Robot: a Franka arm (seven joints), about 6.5 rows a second.
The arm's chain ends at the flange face. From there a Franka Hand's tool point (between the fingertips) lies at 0.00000 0.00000 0.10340 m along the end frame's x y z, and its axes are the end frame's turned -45 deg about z.
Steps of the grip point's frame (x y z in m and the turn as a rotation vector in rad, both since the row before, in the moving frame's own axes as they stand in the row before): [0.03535 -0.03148 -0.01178 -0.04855 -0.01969 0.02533]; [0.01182 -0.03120 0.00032 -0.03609 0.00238 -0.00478]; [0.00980 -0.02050 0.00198 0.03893 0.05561 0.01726]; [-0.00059 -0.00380 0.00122 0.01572 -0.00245 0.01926]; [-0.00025 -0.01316 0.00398 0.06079 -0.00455 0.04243]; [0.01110 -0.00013 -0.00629 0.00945 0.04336 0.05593]
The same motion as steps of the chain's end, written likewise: [0.00069 -0.05227 -0.01164 -0.04825 0.02041 0.02533]; [-0.01652 -0.03288 0.00039 -0.02384 0.02720 -0.00478]; [-0.00884 -0.01453 0.00222 0.06685 0.01179 0.01726]; [-0.00179 -0.00129 0.00123 0.00938 -0.01285 0.01926]; [-0.00480 -0.00492 0.00417 0.03977 -0.04620 0.04243]; [0.00517 -0.00415 -0.00619 0.03734 0.02398 0.05593]
